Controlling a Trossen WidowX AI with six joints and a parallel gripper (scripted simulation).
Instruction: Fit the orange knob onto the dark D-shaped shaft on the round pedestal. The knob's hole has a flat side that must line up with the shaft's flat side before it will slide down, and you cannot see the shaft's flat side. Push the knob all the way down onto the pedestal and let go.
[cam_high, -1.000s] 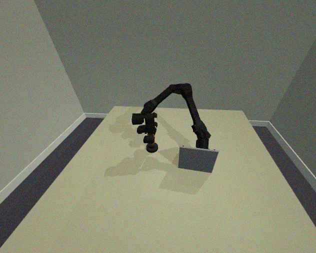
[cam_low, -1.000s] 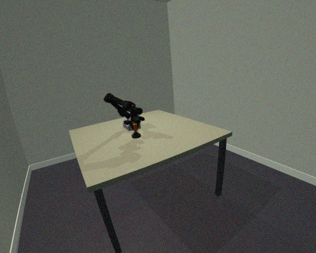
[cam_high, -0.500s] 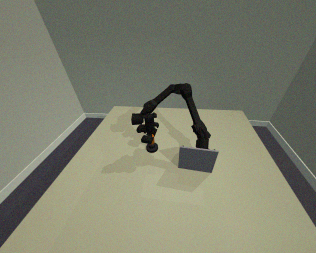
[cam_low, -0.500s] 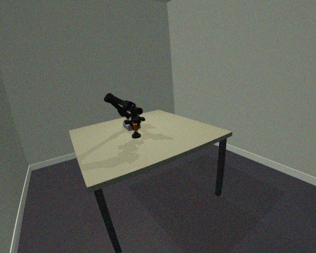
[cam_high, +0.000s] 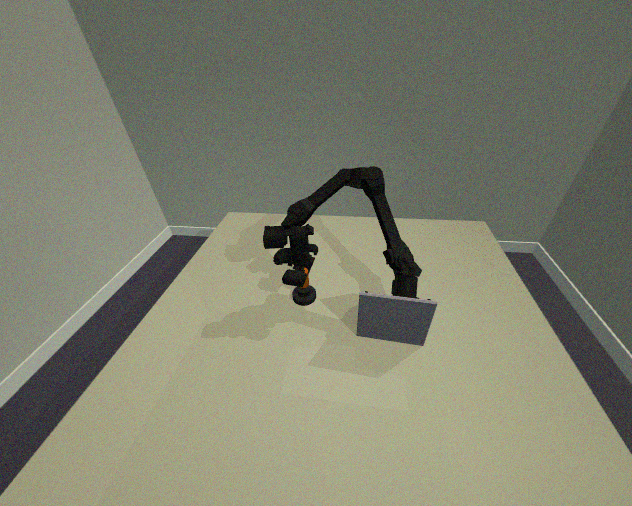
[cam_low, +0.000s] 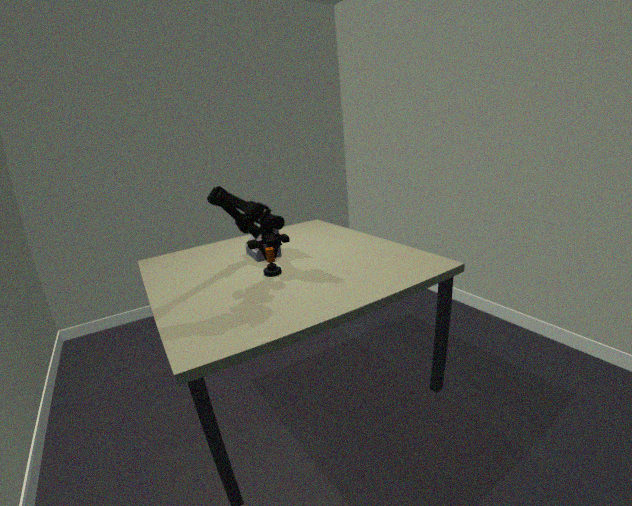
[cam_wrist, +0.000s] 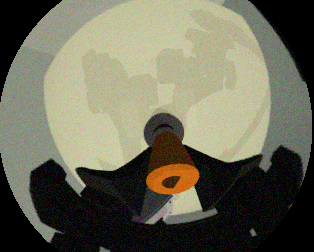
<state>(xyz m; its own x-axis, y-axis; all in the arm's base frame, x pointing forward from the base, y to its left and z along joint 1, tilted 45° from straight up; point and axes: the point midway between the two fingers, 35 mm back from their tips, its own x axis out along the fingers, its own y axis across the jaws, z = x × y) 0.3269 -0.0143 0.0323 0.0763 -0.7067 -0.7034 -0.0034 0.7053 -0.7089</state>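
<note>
Now: gripper tip 20 mm below the orange knob. From my gripper tip the other things lie so: round pedestal 40 mm below.
</note>
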